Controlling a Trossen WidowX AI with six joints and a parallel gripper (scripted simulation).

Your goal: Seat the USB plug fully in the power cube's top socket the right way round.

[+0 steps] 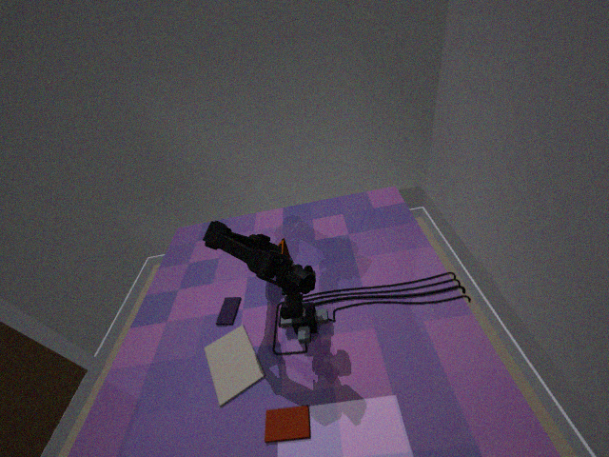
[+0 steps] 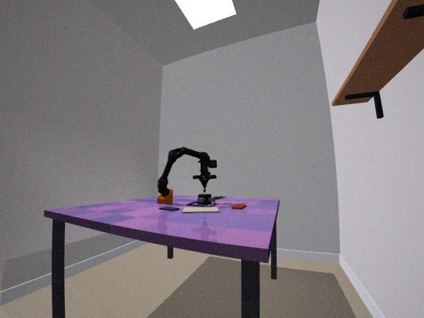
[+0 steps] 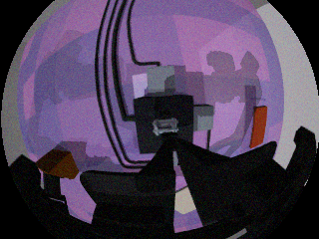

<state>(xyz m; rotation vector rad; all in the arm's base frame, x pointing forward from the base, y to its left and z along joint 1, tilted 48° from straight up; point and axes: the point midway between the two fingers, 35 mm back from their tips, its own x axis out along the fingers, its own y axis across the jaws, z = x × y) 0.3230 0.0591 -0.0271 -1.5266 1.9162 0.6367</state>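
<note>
The USB plug is 20 mm below my gripper tip. Round my gripper tip: white sheet 70 mm ahead, 270 mm to the right, 120 mm below; then red card 290 mm ahead, 100 mm to the right, 120 mm below.
</note>
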